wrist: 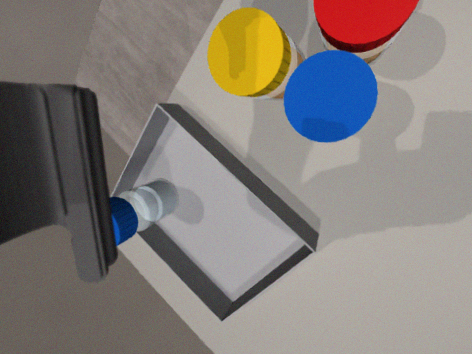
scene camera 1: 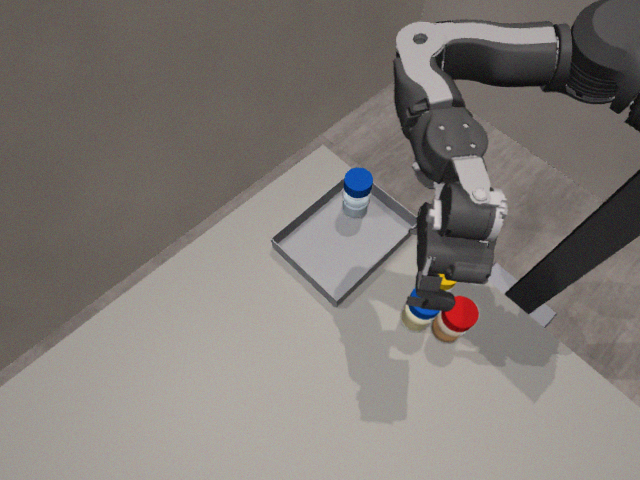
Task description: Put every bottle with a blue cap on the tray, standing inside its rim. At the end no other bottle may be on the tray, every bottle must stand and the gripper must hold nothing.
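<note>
A clear bottle with a blue cap (scene camera 1: 357, 181) (wrist: 125, 221) stands inside the rim of the grey tray (scene camera 1: 320, 250) (wrist: 225, 245), in its far corner in the scene view. A second blue-capped bottle (scene camera 1: 424, 311) (wrist: 330, 95), with pale yellow contents, stands on the table outside the tray. Right beside it stand a red-capped bottle (scene camera 1: 460, 313) (wrist: 367, 20) and a yellow-capped bottle (scene camera 1: 446, 282) (wrist: 246, 50), the latter mostly hidden by the arm in the scene view. My gripper (scene camera 1: 430, 300) is open and empty, above the second blue cap. One finger shows at the left in the wrist view.
The three bottles outside the tray stand close together, near the table edge on the robot's side. A dark slanted post (scene camera 1: 573, 245) rises beyond that edge. The pale table (scene camera 1: 206, 361) (wrist: 390, 300) extends toward the lower left in the scene view.
</note>
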